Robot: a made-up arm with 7 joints.
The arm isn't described. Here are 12 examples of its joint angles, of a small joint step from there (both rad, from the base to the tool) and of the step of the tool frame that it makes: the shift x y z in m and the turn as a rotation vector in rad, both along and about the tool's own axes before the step.
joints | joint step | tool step
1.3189 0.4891 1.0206 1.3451 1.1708 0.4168 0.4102 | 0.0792 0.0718 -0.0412 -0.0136 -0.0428 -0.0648 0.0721 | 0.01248 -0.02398 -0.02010 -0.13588 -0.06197 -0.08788
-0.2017 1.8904 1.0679 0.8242 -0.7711 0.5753 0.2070 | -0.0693 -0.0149 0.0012 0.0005 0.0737 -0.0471 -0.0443 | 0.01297 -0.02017 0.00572 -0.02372 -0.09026 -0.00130
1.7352 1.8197 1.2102 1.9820 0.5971 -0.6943 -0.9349 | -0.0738 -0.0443 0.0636 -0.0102 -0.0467 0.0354 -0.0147 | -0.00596 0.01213 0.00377 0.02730 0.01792 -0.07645
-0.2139 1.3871 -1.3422 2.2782 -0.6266 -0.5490 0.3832 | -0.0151 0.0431 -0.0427 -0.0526 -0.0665 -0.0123 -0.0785 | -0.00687 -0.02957 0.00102 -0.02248 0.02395 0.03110
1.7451 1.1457 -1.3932 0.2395 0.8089 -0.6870 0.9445 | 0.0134 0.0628 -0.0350 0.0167 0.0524 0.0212 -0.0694 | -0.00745 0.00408 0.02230 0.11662 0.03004 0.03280
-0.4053 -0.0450 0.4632 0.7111 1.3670 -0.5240 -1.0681 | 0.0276 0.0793 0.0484 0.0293 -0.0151 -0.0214 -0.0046 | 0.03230 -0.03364 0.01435 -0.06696 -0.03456 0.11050
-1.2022 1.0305 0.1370 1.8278 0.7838 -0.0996 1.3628 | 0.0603 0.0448 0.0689 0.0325 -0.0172 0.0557 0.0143 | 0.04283 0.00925 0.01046 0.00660 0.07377 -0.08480
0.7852 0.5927 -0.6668 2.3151 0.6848 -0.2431 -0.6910 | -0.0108 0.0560 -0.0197 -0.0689 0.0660 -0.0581 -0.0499 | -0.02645 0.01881 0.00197 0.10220 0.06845 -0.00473
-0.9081 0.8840 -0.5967 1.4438 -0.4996 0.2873 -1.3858 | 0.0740 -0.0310 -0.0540 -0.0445 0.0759 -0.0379 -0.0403 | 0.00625 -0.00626 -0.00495 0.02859 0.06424 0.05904
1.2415 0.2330 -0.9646 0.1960 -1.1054 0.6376 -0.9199 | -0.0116 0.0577 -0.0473 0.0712 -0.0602 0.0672 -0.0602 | -0.00689 -0.00172 -0.00224 0.14657 -0.02259 -0.10142
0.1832 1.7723 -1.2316 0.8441 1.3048 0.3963 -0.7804 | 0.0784 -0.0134 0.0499 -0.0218 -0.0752 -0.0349 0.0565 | 0.01889 0.01339 -0.00189 -0.02986 -0.05378 0.10043
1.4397 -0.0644 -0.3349 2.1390 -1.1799 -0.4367 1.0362 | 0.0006 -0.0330 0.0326 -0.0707 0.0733 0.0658 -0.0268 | -0.01479 -0.01295 -0.00971 0.02627 -0.00981 0.15885
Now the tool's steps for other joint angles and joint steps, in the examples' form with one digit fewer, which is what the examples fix.
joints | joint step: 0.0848 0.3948 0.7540 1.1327 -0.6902 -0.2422 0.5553 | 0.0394 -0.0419 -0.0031 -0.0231 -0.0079 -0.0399 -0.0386
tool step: 0.0025 -0.0127 -0.0081 0.0250 -0.0523 0.0299
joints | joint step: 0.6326 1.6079 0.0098 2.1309 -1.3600 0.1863 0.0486 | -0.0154 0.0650 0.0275 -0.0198 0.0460 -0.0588 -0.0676
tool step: -0.0036 -0.0049 -0.0012 0.0481 -0.0775 -0.0201
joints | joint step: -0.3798 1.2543 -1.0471 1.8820 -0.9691 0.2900 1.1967 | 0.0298 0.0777 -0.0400 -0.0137 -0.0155 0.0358 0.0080
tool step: -0.0143 -0.0124 -0.0143 -0.0658 0.0921 0.0279
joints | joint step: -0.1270 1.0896 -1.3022 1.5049 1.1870 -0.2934 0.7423 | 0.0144 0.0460 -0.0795 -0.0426 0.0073 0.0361 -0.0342
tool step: -0.0231 0.0035 0.0245 0.0837 0.1157 0.0629
